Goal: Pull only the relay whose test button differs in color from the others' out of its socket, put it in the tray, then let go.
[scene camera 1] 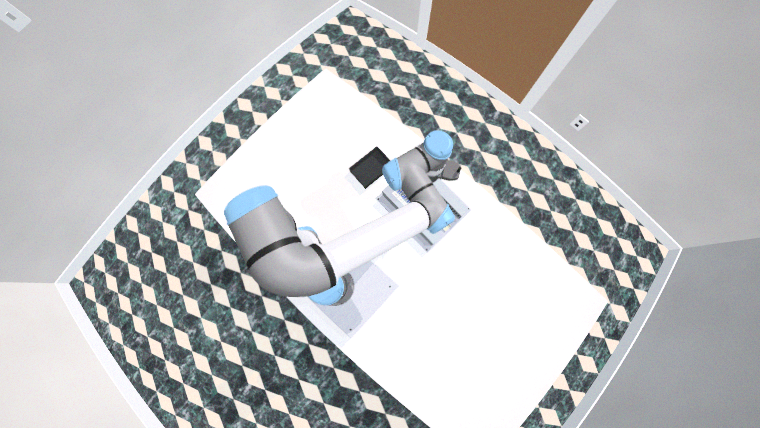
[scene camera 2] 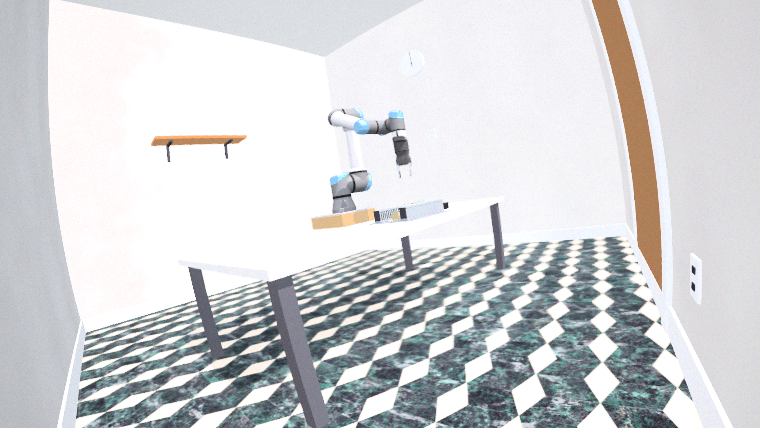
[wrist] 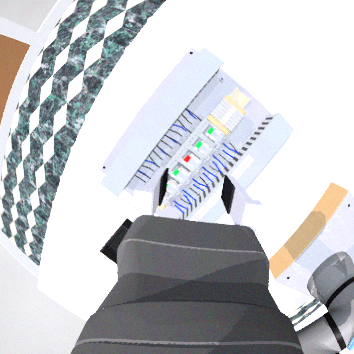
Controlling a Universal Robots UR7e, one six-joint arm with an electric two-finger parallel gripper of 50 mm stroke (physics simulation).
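Places are measured from the arm's base along level axes (x left, y back, z up), in centimetres.
Where they show: gripper, fingertip midpoint: (scene camera 2: pixel 405 177) (wrist: pixel 194 182); arm's base at its link origin: (scene camera 2: pixel 344 211) (wrist: pixel 328 272).
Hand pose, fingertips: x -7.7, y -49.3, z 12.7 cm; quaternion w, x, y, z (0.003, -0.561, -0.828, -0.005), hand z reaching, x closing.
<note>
Each offset is from my fingertips to the top centre of the thing. "pt": to the spot under its first point.
The relay with the red test button @(dx +0.6, dy +0.1, dz -13.2 cm) (wrist: pixel 187 159) sits in its socket in the row on the panel, in the wrist view. Relays with green buttons stand on both sides of it, such as one @(dx -2.2, dy +0.7, dz -13.2 cm) (wrist: pixel 199 145) up and right and one @(dx +3.5, dy -0.5, dz -13.2 cm) (wrist: pixel 176 172) down and left. My gripper (wrist: pixel 194 182) (scene camera 2: pixel 405 175) is open and empty, high above the panel; its left finger partly covers the lower end of the row. The black tray @(pt dx +27.8, dy +1.1, dz -19.9 cm) (scene camera 1: pixel 369 168) (wrist: pixel 116 241) lies beside the panel; in the wrist view the gripper body hides part of it.
The panel (scene camera 1: pixel 390 200) (scene camera 2: pixel 424 210) (wrist: pixel 150 125) has raised wire ducts along both long sides, and blue and black wires beside the relays. Cream terminal blocks @(dx -9.5, dy +2.1, dz -15.5 cm) (wrist: pixel 227 114) stand at one end of the row. The arm's base stands on an orange-sided block (scene camera 2: pixel 340 220) (wrist: pixel 290 250) near the panel.
</note>
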